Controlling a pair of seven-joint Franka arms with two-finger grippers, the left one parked.
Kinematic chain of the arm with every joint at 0, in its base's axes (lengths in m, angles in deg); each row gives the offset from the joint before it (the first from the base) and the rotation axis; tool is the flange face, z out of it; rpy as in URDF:
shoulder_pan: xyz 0 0 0.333 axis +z
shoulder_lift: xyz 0 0 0 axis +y
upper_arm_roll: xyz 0 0 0.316 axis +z
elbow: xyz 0.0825 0 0 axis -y
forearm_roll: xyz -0.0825 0 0.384 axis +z
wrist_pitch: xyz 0 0 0 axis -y
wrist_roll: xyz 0.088 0 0 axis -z
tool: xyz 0 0 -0.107 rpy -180 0 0
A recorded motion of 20 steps. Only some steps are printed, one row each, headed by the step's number.
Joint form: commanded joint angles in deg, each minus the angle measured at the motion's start. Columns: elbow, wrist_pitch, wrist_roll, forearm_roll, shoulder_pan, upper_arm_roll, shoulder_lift.
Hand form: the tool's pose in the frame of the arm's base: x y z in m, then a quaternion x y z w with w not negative. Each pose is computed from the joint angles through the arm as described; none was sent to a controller.
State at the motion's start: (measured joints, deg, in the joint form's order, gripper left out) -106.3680 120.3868 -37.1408 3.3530 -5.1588 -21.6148 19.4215
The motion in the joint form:
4: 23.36 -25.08 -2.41 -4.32 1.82 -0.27 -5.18
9: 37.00 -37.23 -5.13 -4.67 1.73 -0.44 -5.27
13: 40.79 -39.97 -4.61 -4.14 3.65 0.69 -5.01
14: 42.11 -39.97 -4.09 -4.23 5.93 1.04 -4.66
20: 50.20 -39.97 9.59 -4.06 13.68 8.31 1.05
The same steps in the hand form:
4: 0.5802 -0.2454 0.5526 0.98996 0.13026 -0.03591 0.04155
9: 0.5657 -0.2334 0.6466 0.98704 0.14980 -0.02704 0.05087
13: 0.5729 -0.1990 0.6687 0.98369 0.17204 -0.01700 0.04974
14: 0.5826 -0.1720 0.6753 0.98010 0.19044 -0.00893 0.05534
20: 0.6345 -0.0180 0.6729 0.97712 0.20421 0.02341 0.05470

